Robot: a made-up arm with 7 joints.
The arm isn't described. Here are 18 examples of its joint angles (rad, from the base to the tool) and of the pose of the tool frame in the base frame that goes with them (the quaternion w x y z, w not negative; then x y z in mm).
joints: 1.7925 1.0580 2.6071 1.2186 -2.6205 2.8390 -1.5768
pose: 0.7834 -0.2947 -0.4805 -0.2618 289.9 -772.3 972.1
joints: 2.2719 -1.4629 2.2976 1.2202 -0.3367 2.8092 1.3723
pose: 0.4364 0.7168 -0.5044 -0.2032 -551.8 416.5 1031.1
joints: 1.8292 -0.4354 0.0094 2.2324 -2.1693 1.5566 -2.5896
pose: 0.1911 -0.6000 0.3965 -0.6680 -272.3 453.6 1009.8
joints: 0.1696 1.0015 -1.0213 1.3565 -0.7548 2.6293 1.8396
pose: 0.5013 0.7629 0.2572 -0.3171 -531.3 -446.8 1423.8
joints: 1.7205 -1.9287 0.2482 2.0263 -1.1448 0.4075 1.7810
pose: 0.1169 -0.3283 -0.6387 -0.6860 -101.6 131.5 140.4
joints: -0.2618 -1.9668 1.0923 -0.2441 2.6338 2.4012 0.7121
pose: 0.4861 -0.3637 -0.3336 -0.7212 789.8 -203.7 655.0
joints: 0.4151 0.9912 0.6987 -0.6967 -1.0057 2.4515 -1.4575
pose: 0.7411 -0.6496 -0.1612 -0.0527 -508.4 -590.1 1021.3
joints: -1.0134 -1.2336 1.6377 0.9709 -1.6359 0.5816 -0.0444
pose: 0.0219 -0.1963 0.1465 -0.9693 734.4 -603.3 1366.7
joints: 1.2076 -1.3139 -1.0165 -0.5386 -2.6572 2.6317 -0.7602
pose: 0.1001 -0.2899 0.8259 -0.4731 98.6 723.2 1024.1
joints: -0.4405 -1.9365 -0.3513 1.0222 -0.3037 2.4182 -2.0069
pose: 0.3798 -0.3678 -0.6502 -0.5456 526.1 -536.7 417.4
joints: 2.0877 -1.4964 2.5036 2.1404 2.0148 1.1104 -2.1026
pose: 0.1236 -0.6983 0.1537 0.6881 -98.0 -10.3 1203.5
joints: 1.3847 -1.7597 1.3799 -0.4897 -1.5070 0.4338 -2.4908
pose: 0.6737 -0.1631 -0.7204 -0.0240 686.3 747.5 874.3
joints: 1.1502 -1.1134 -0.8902 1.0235 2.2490 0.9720 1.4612
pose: 0.3452 0.2549 -0.9028 -0.0290 768.8 448.4 800.4
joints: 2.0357 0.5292 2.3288 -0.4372 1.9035 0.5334 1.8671
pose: 0.0482 0.2470 0.9203 -0.2995 425.5 -420.8 1893.3
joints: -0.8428 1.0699 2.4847 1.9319 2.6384 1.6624 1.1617
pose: 0.4415 0.1033 -0.8300 0.3247 -171.0 227.1 699.3
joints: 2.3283 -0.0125 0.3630 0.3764 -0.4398 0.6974 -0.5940
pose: 0.9418 0.2335 0.1659 -0.1759 30.4 96.6 1997.6
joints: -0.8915 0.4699 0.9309 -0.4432 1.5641 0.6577 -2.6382
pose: 0.1928 0.7036 -0.6831 -0.0317 -440.9 272.0 1828.7
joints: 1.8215 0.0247 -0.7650 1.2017 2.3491 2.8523 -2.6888
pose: 0.2558 -0.1552 0.1005 -0.9489 130.8 372.9 1441.8
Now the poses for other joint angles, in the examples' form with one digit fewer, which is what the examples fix.
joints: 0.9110 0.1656 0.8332 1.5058 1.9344 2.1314 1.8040
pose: 0.440 0.376 -0.762 -0.291 -10 246 1285
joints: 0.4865 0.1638 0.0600 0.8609 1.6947 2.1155 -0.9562
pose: 0.255 0.480 0.653 -0.526 289 2 1628
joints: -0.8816 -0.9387 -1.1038 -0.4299 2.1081 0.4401 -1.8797
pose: 0.399 -0.044 -0.392 -0.827 632 -651 1487
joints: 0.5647 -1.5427 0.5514 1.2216 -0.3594 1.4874 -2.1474
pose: 0.842 -0.105 -0.465 -0.253 697 464 560
